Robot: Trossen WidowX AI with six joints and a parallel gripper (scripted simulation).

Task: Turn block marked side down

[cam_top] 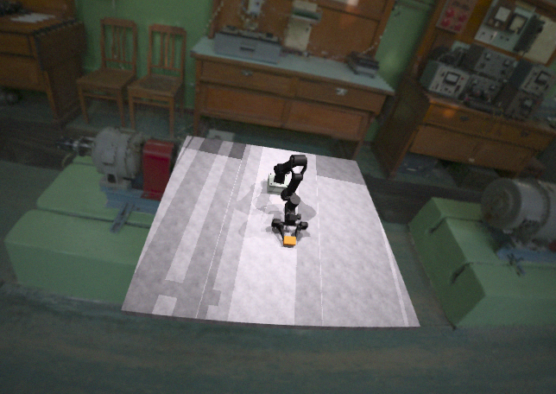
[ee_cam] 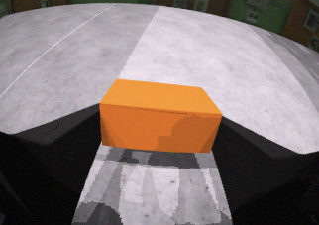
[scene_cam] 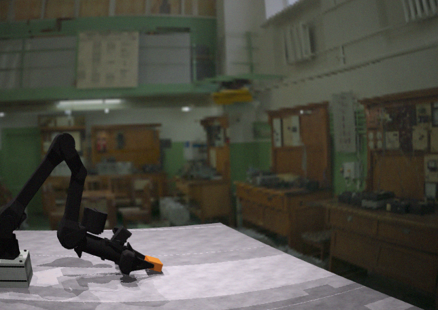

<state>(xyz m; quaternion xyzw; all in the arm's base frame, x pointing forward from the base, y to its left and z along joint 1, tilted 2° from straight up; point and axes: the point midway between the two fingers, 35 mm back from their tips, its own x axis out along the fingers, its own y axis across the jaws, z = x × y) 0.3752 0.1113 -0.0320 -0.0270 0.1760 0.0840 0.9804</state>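
My gripper tip is now 1 cm above the orange block.
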